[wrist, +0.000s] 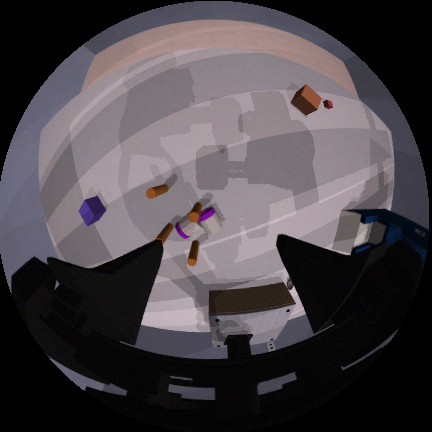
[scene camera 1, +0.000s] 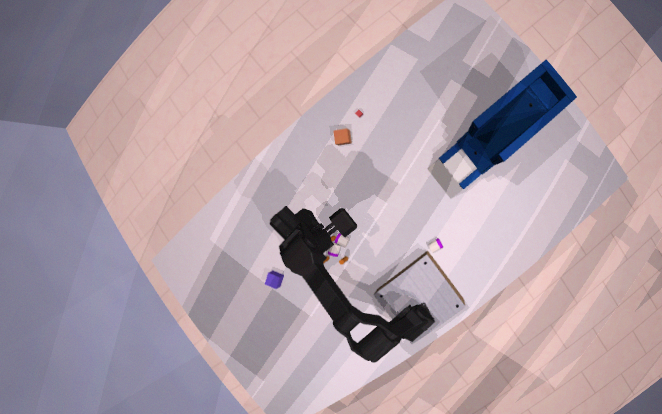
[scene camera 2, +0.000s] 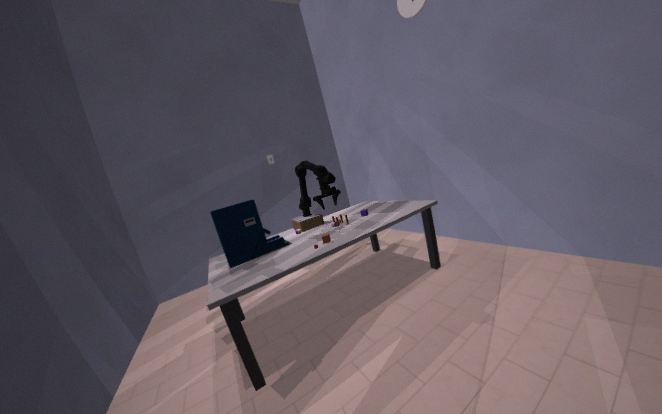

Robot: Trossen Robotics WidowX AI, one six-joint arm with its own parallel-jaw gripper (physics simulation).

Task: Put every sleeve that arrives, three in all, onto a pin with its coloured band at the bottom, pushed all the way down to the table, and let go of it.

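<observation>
Several orange-brown pins stand upright on the table; in the wrist view one pin (wrist: pixel 157 191) is at the far left, one (wrist: pixel 195 212) beside the sleeves, one (wrist: pixel 165 233) near the left fingertip, one (wrist: pixel 193 253) nearer the base. Two white sleeves with magenta bands, one (wrist: pixel 187 227) (scene camera 1: pixel 334 251) and another (wrist: pixel 210 222) (scene camera 1: pixel 341 241), lie on their sides against each other among the pins, on no pin. A third sleeve (scene camera 1: pixel 435 244) (scene camera 2: pixel 298 231) lies near the base box's corner. My gripper (wrist: pixel 220 243) (scene camera 2: pixel 329 206) is open and empty, high above the table near the pins.
The arm stands on a box (scene camera 1: pixel 435 285) (scene camera 2: pixel 308 223) (wrist: pixel 252 299). A blue chute (scene camera 1: pixel 520 120) (scene camera 2: pixel 240 235) with a white block (scene camera 1: pixel 459 166) at its mouth stands at one side. A purple cube (scene camera 1: pixel 274 279) (wrist: pixel 92 210), an orange cube (scene camera 1: pixel 342 136) (wrist: pixel 306 100) and a small red cube (scene camera 1: pixel 359 113) (wrist: pixel 328 104) lie apart.
</observation>
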